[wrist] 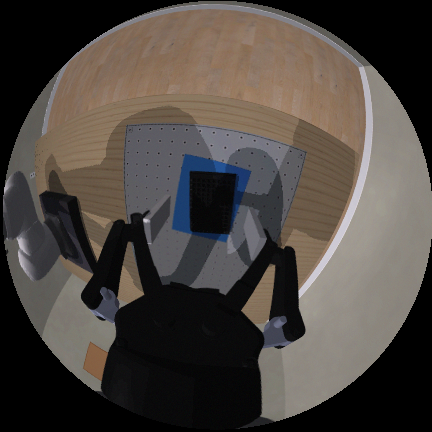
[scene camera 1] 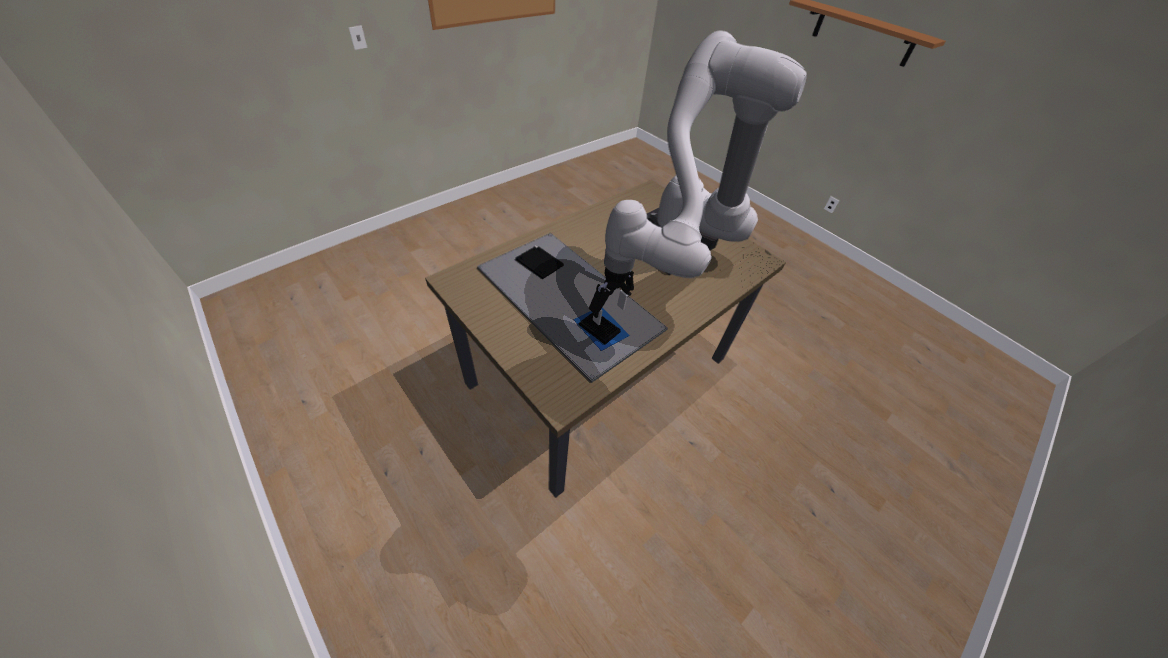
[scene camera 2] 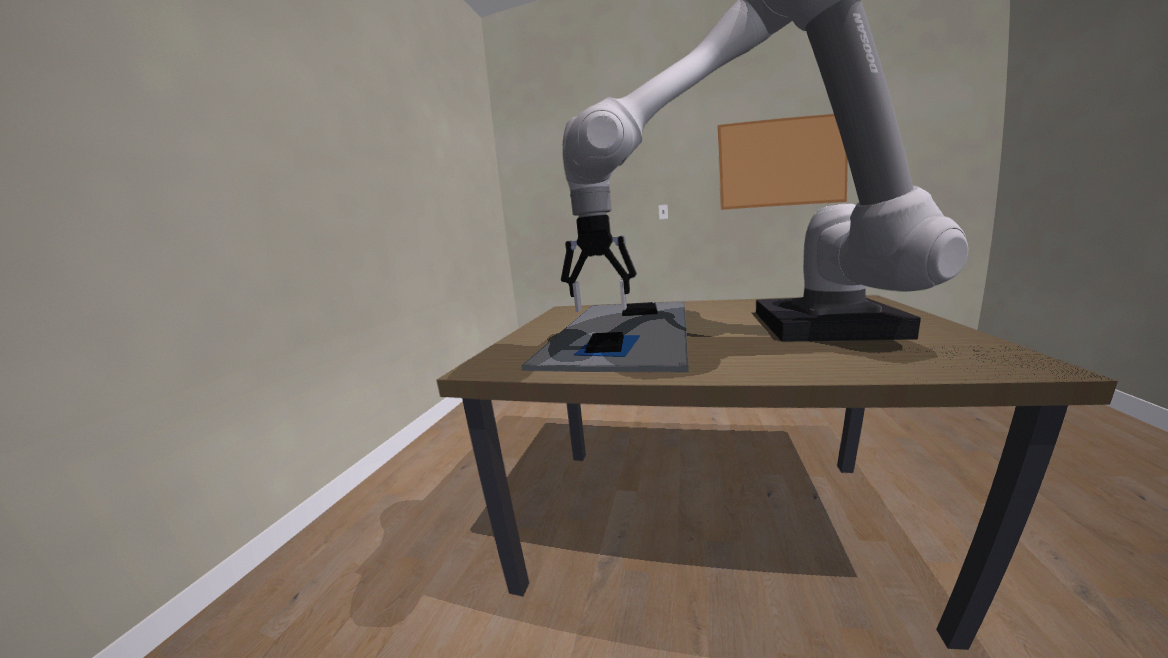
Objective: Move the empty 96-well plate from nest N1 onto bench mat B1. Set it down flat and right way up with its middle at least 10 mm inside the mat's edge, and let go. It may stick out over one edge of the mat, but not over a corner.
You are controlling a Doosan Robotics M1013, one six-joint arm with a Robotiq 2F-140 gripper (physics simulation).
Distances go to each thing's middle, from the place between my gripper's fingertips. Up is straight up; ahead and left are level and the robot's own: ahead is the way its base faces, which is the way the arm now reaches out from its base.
The black 96-well plate (wrist: 211,193) is 9 cm below my hand and 3 cm to the right of it. The rest, counted from my hand: black nest N1 (scene camera 1: 535,260): 44 cm to the right, 9 cm below, 5 cm behind; blue bench mat B1 (wrist: 180,222): 10 cm below, 3 cm to the right, 1 cm behind.
